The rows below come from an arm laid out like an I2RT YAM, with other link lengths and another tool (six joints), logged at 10 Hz.
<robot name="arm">
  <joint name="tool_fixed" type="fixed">
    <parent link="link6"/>
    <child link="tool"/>
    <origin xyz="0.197 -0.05 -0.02" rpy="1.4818 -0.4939 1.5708"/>
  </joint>
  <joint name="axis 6" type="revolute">
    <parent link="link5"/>
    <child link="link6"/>
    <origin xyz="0.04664 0 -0.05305" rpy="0 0 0"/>
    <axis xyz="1 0 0"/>
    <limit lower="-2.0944" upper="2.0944"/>
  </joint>
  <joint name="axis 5" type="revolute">
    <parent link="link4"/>
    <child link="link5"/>
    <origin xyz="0.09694 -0.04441 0.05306" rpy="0 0 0"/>
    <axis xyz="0 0 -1"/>
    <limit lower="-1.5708" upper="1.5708"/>
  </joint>
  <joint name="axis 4" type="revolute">
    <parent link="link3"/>
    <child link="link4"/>
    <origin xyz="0.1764 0.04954 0.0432" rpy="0 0 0"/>
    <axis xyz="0 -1 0"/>
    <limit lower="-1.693" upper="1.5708"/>
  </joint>
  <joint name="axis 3" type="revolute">
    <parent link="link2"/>
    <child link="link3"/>
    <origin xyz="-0.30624 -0.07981 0" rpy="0 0 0"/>
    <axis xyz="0 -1 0"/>
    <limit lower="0" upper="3.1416"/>
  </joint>
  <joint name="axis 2" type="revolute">
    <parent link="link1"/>
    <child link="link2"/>
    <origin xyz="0.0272 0.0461 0.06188" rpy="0 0 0"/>
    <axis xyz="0 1 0"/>
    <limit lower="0" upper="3.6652"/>
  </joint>
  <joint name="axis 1" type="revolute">
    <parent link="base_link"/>
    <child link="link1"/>
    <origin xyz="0 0 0.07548" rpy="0 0 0"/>
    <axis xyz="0 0 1"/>
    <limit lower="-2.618" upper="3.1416"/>
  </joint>
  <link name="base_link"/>
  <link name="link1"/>
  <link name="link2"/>
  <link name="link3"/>
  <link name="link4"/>
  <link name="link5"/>
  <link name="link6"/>
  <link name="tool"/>
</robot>
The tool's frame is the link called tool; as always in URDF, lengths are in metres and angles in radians.
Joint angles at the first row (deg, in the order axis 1, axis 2, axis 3, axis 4, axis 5, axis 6):
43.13 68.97 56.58 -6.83 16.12 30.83
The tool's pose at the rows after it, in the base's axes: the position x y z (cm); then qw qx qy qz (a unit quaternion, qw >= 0):
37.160 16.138 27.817 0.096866 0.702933 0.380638 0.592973
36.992 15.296 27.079 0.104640 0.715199 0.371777 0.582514
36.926 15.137 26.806 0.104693 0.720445 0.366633 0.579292
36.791 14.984 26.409 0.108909 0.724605 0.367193 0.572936
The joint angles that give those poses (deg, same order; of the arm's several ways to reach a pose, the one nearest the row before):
43.13 68.93 57.10 -8.49 18.57 32.01
43.14 68.93 57.10 -10.07 20.12 33.32
43.22 69.04 57.12 -10.50 20.62 34.20
43.64 69.30 57.34 -11.46 21.45 34.57

